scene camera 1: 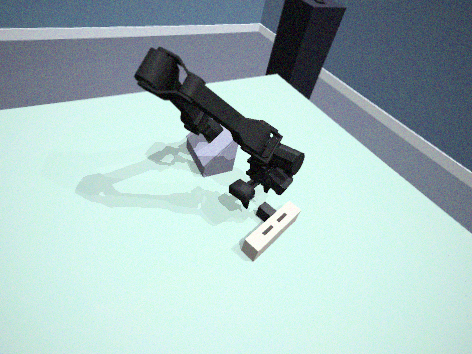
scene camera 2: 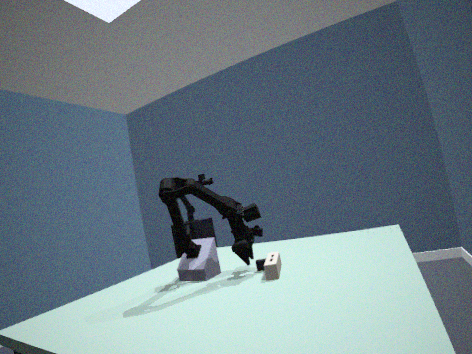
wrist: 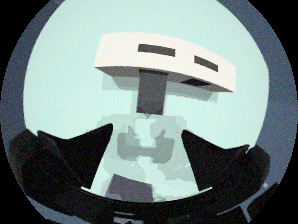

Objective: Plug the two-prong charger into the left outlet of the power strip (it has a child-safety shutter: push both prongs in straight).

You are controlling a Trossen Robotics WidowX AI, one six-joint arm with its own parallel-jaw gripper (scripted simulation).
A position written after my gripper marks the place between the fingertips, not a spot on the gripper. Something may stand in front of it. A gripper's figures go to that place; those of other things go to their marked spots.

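Labels:
Here is my gripper (wrist: 148, 130), 0.10 m from the lens. And there is a dark charger (wrist: 151, 87) too, at 0.09 m from the lens.

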